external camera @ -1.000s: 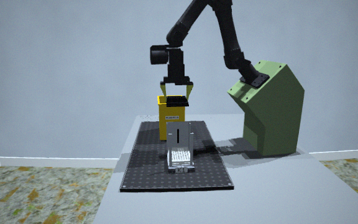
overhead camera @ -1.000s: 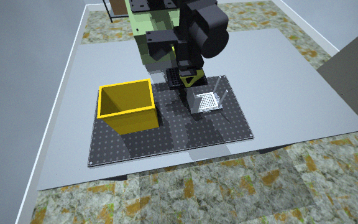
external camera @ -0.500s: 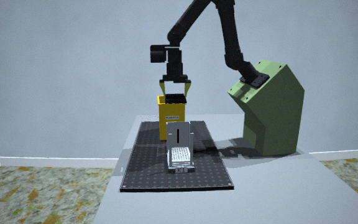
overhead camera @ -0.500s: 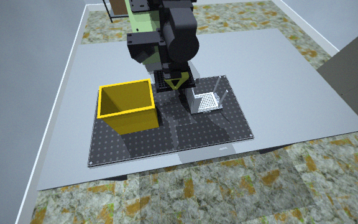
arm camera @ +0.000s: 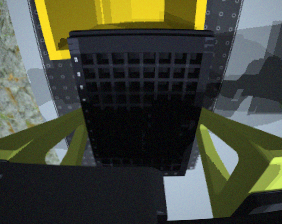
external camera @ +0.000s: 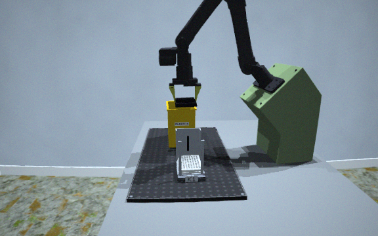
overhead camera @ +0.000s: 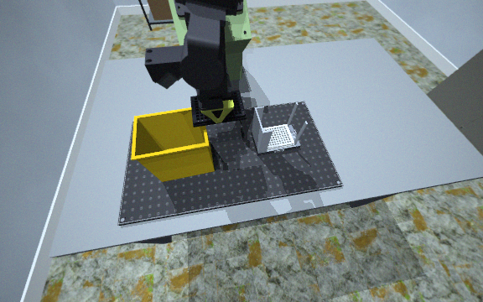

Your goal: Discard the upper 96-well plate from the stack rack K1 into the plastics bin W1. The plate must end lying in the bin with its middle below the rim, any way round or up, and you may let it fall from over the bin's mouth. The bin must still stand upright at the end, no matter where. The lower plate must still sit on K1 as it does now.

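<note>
My gripper is now 140 mm above the yellow plastics bin W1, 120 mm to the left of it and 10 mm short of it. Also, from my hand: black 96-well plate right at my hand; then white 96-well plate 200 mm below, 190 mm to the left, 10 mm ahead.
</note>
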